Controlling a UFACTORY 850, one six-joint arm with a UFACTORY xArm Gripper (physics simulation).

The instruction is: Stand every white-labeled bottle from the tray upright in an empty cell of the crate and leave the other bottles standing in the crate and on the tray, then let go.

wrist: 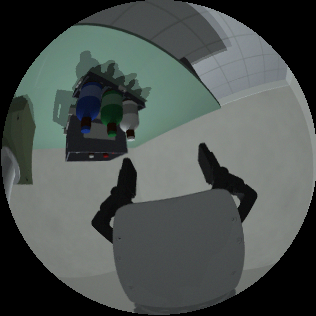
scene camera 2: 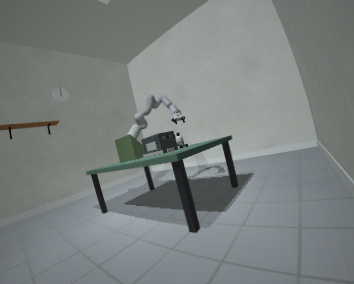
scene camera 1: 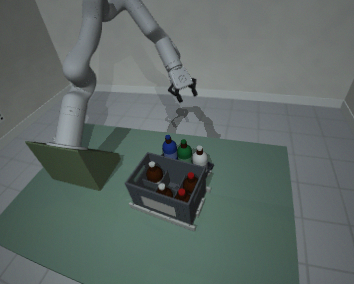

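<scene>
A white bottle (scene camera 1: pixel 200 158) (scene camera 2: pixel 179 140) (wrist: pixel 129 117) stands on the dark tray (scene camera 1: pixel 211 165) behind the crate, at the end of a row beside a green bottle (scene camera 1: pixel 184 152) (wrist: pixel 112 110) and a blue bottle (scene camera 1: pixel 170 147) (wrist: pixel 89 102). The grey crate (scene camera 1: pixel 182 212) (scene camera 2: pixel 167 143) (wrist: pixel 80 142) holds brown bottles: two with white caps (scene camera 1: pixel 154 173) (scene camera 1: pixel 165 192) and two with red caps (scene camera 1: pixel 190 184) (scene camera 1: pixel 183 198). The crate's walls partly hide them and its cells. My gripper (scene camera 1: pixel 188 98) (scene camera 2: pixel 178 121) (wrist: pixel 165 158) is open and empty, high above and apart from the bottles and crate.
The arm stands on a green block (scene camera 1: pixel 75 165) (scene camera 2: pixel 128 149) (wrist: pixel 20 130) to the left of the crate in the first scene view. Light strips (scene camera 1: pixel 165 217) run along the crate's base on the green table top (scene camera 1: pixel 240 225).
</scene>
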